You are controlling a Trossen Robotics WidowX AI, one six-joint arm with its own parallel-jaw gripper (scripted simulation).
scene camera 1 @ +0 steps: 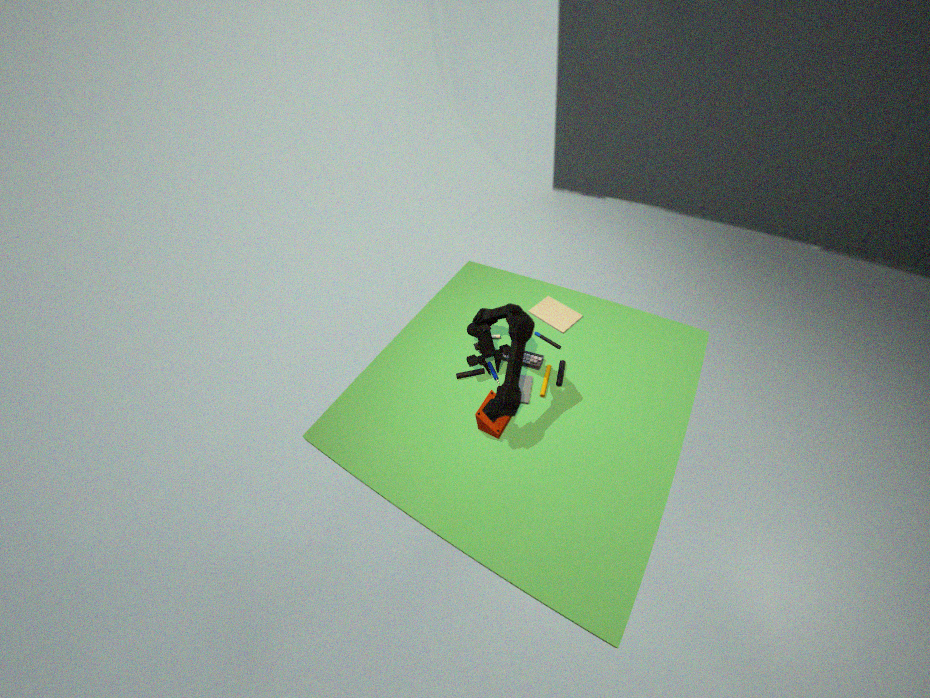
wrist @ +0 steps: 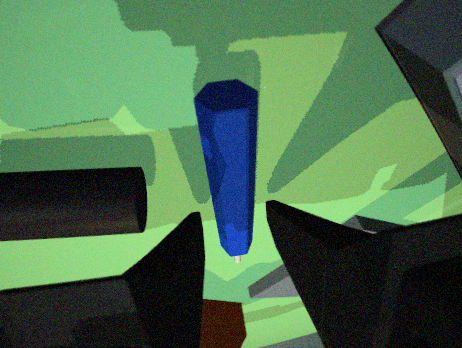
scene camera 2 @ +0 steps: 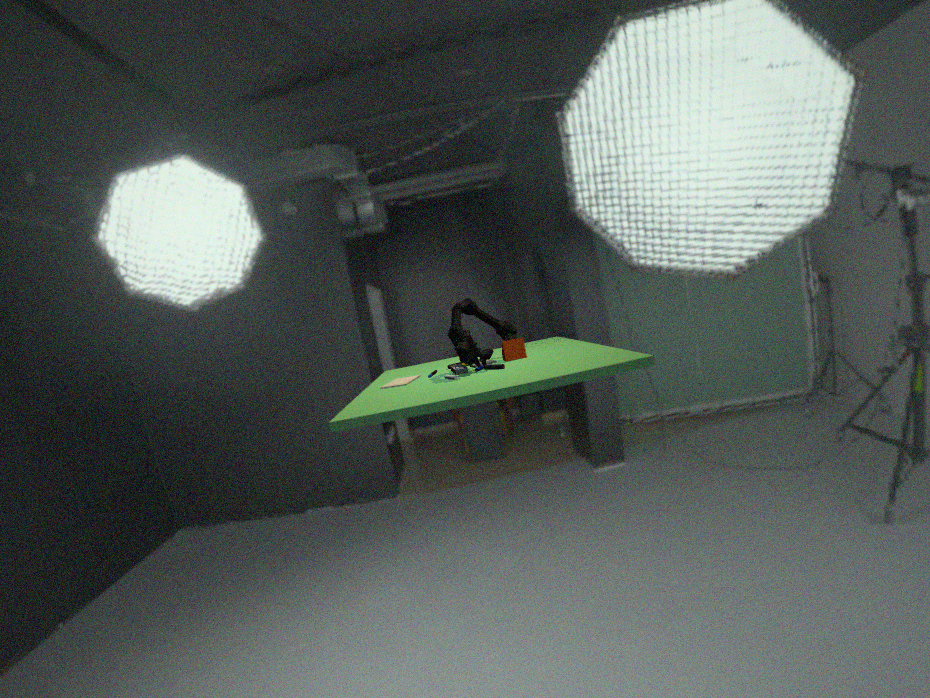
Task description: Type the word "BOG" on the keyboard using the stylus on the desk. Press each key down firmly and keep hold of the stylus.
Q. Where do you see a tan pad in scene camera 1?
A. At 550, 311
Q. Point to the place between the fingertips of the gripper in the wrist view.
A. At 234, 215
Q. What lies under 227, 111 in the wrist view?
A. A blue stylus.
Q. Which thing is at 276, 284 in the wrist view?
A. A grey flat block.
